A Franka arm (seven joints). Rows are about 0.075 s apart.
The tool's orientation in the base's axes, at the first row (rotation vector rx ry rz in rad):
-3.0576 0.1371 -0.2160
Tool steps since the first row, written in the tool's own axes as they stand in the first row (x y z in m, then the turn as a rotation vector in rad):
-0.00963 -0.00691 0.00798 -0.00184 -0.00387 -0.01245
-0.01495 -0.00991 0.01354 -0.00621 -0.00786 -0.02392
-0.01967 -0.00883 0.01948 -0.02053 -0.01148 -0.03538
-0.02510 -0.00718 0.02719 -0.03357 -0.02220 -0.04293
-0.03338 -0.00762 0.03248 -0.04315 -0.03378 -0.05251
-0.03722 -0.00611 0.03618 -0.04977 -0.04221 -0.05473
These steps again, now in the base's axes. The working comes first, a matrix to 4 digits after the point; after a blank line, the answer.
The tool's axes in the first row as the columns of a matrix, in the base's axes (used below as rounded here):
0.9861 -0.0838 0.1434
-0.0941 -0.9933 0.0667
0.1368 -0.0793 -0.9874

-0.00777 0.00830 -0.00865 -0.00328 0.00319 0.01235
-0.01197 0.01215 -0.01463 -0.00890 0.00680 0.02339
-0.01586 0.01192 -0.02123 -0.02436 0.01098 0.03304
-0.02025 0.01131 -0.02971 -0.03740 0.02235 0.03956
-0.02762 0.01288 -0.03603 -0.04725 0.03411 0.04862
-0.03100 0.01198 -0.04033 -0.05339 0.04296 0.05058

